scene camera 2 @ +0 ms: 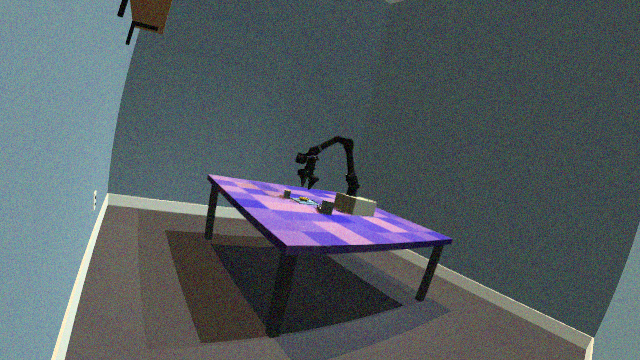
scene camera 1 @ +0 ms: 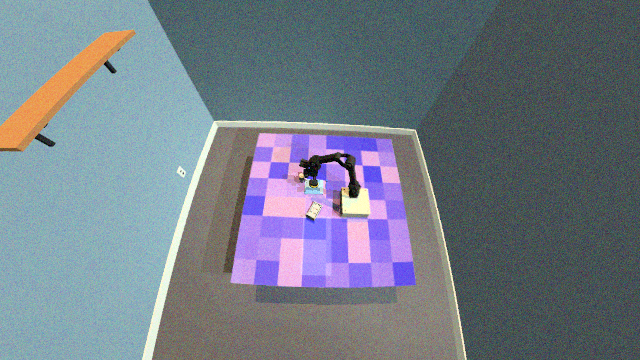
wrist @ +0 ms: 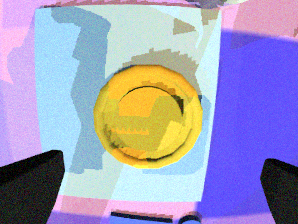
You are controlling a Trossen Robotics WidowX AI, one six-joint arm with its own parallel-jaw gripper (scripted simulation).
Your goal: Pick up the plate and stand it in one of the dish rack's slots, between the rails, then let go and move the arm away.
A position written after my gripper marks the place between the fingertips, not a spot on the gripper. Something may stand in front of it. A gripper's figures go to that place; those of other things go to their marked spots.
Scene:
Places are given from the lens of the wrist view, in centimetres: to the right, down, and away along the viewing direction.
my gripper [wrist: 166,168]: 1, 2, 9
plate [wrist: 147,116]: 0, 0, 16
light blue square mat [wrist: 75,55]: -5, -4, 16

